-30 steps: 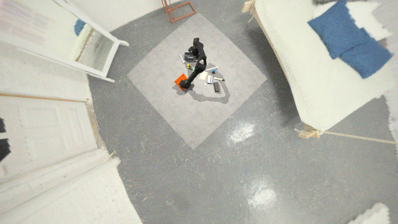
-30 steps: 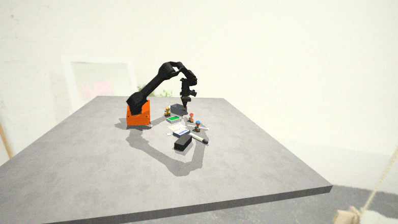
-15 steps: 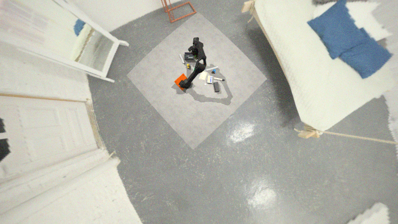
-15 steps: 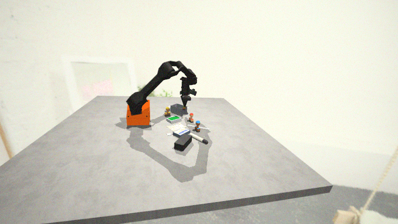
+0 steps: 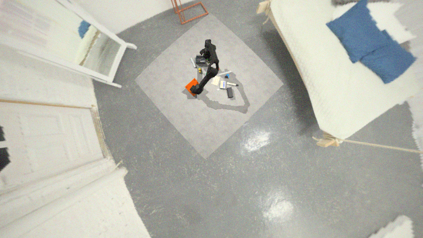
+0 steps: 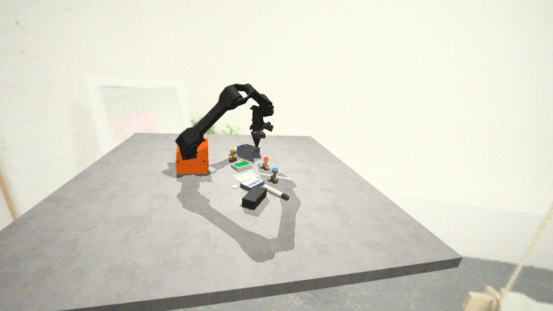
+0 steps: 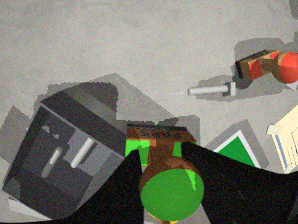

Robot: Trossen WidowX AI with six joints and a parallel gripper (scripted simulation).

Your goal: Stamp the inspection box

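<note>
Now: gripper tip 10 cm past the green ink pad, 8 cm to the left of it and 8 cm above it. From my gripper tip the other things lie so: dark grey tray 9 cm to the left, 7 cm below, 2 cm behind; red-knobbed stamp 12 cm to the right, 6 cm below, 2 cm ahead; yellow-knobbed stamp 13 cm behind, 6 cm below, 2 cm to the left.
</note>
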